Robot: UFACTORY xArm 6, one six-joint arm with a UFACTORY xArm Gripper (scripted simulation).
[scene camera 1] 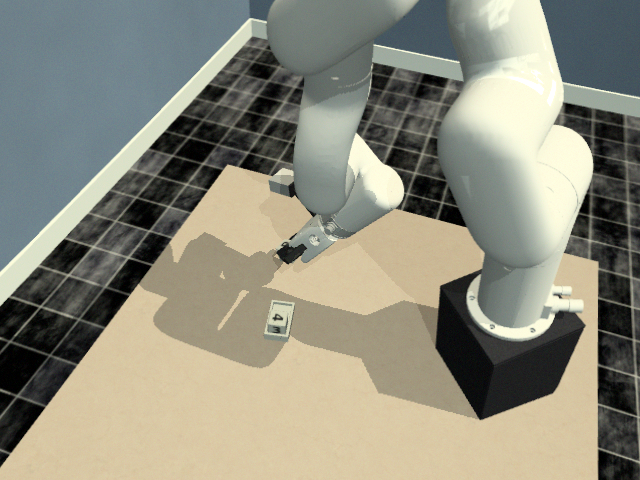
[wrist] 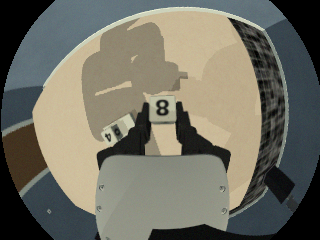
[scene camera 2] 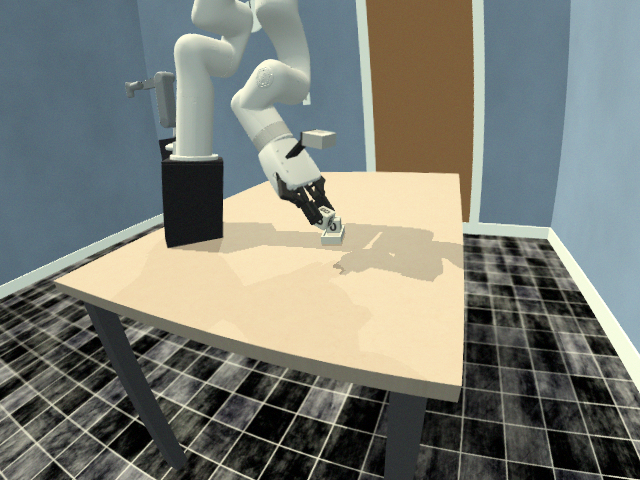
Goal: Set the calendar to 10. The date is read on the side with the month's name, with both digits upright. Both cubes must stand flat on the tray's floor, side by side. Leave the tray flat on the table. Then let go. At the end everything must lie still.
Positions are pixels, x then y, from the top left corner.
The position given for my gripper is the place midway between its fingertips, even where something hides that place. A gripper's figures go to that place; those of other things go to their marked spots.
Scene:
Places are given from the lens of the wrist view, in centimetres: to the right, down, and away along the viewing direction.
my gripper (wrist: 163, 110): 0, -1, 14
white cube (wrist: 162, 109): 0, -1, 12

